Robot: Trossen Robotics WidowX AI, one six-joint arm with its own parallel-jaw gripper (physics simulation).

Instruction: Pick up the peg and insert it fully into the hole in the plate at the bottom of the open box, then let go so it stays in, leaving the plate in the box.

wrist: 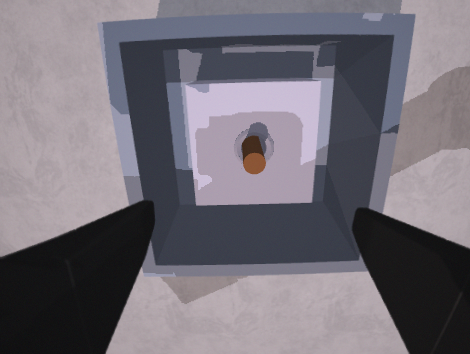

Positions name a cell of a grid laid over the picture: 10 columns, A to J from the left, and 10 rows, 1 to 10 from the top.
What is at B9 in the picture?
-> The gripper.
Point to a brown round peg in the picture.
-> At F5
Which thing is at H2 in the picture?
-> A blue-grey box.
